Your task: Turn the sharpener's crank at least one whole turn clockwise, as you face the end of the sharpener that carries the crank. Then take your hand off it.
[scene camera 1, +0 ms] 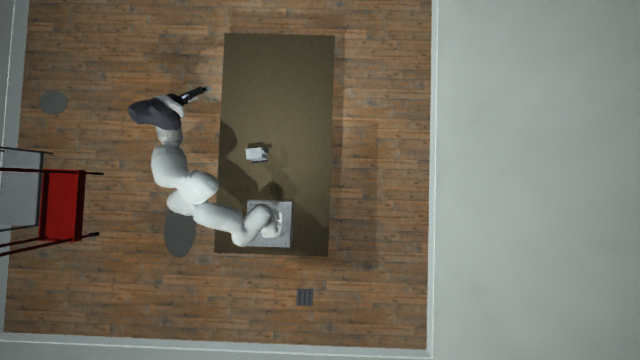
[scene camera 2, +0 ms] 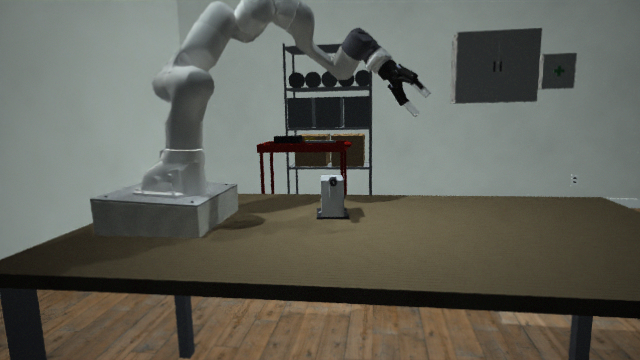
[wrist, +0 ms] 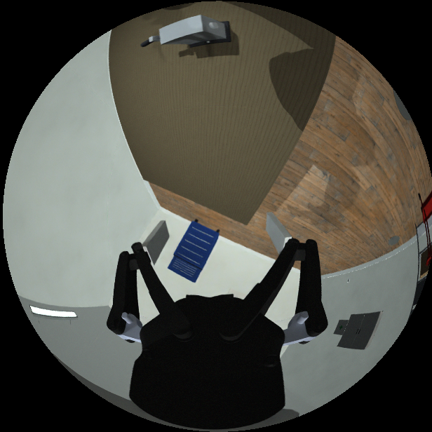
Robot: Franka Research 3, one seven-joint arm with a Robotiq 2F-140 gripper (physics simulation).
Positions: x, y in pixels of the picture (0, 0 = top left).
Labels:
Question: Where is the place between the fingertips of the gripper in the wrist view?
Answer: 215, 225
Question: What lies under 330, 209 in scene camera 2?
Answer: A pencil sharpener.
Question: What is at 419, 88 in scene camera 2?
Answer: The gripper.

